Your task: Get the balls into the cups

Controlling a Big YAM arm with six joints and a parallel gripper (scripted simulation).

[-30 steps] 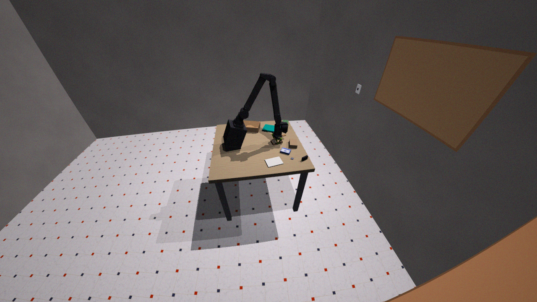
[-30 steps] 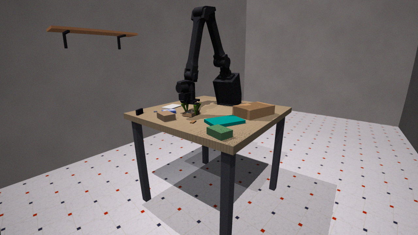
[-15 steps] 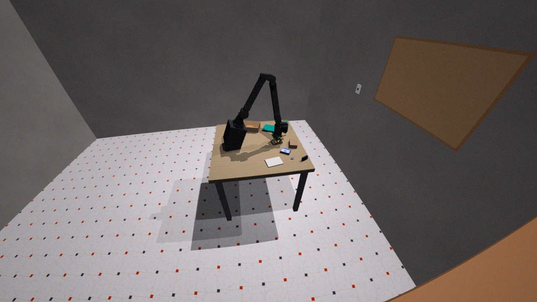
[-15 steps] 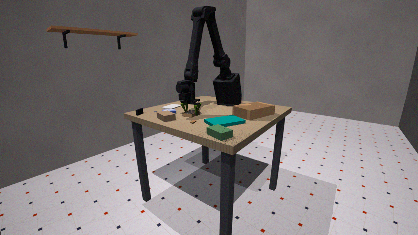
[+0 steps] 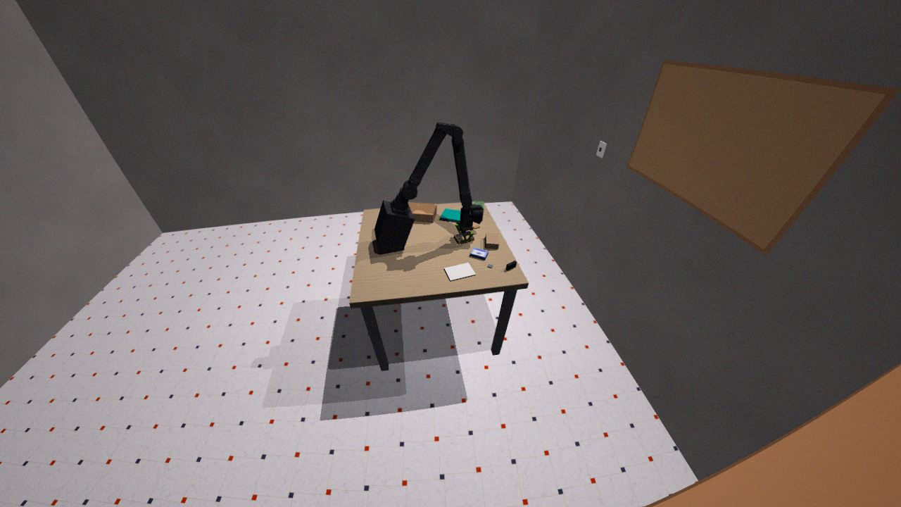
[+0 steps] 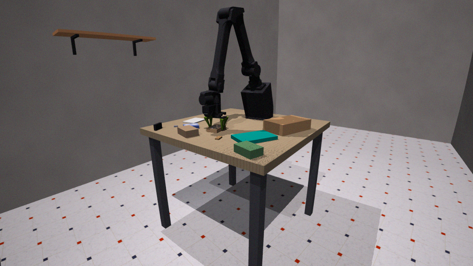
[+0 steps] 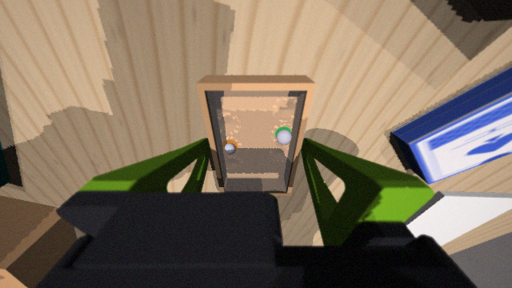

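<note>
The wooden puzzle is 10 mm below my hand. Also, from my hand: teal slab 30 mm ahead, 260 mm to the left, 10 mm below; then blue-and-white box 40 mm ahead, 170 mm to the right; then small brown block 150 mm ahead, 80 mm to the right.
</note>
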